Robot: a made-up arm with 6 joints. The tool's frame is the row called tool.
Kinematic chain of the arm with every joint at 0, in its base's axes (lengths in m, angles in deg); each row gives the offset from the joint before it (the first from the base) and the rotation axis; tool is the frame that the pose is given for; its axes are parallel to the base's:
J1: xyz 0 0 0.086 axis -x
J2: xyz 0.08 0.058 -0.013 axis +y
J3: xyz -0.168 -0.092 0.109 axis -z
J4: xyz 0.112 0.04 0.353 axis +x
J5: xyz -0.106 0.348 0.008 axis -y
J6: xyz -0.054 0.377 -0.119 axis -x
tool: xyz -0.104 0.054 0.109
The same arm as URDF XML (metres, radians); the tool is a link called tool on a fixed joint. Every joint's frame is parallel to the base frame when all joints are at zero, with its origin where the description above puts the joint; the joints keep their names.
<robot name="arm">
  <joint name="J1" type="continuous">
    <parent link="base"/>
    <child link="link1"/>
    <origin xyz="0.0000 0.0000 0.0860"/>
    <axis xyz="-1 0 0"/>
  </joint>
  <joint name="J2" type="continuous">
    <parent link="link1"/>
    <child link="link2"/>
    <origin xyz="0.0800 0.0580 -0.0130"/>
    <axis xyz="0 1 0"/>
  </joint>
  <joint name="J3" type="continuous">
    <parent link="link2"/>
    <child link="link3"/>
    <origin xyz="-0.1680 -0.0920 0.1090"/>
    <axis xyz="0 0 -1"/>
  </joint>
  <joint name="J4" type="continuous">
    <parent link="link3"/>
    <child link="link4"/>
    <origin xyz="0.1120 0.0400 0.3530"/>
    <axis xyz="1 0 0"/>
  </joint>
  <joint name="J5" type="continuous">
    <parent link="link4"/>
    <child link="link5"/>
    <origin xyz="-0.1060 0.3480 0.0080"/>
    <axis xyz="0 -1 0"/>
  </joint>
  <joint name="J6" type="continuous">
    <parent link="link5"/>
    <child link="link6"/>
    <origin xyz="-0.0540 0.3770 -0.1190"/>
    <axis xyz="-1 0 0"/>
  </joint>
  <joint name="tool_fixed" type="fixed">
    <parent link="link6"/>
    <child link="tool"/>
    <origin xyz="-0.1040 0.0540 0.1090"/>
  </joint>
  <link name="base"/>
  <link name="link1"/>
  <link name="link2"/>
  <link name="link3"/>
  <link name="link4"/>
  <link name="link5"/>
  <link name="link6"/>
  <link name="tool"/>
</robot>

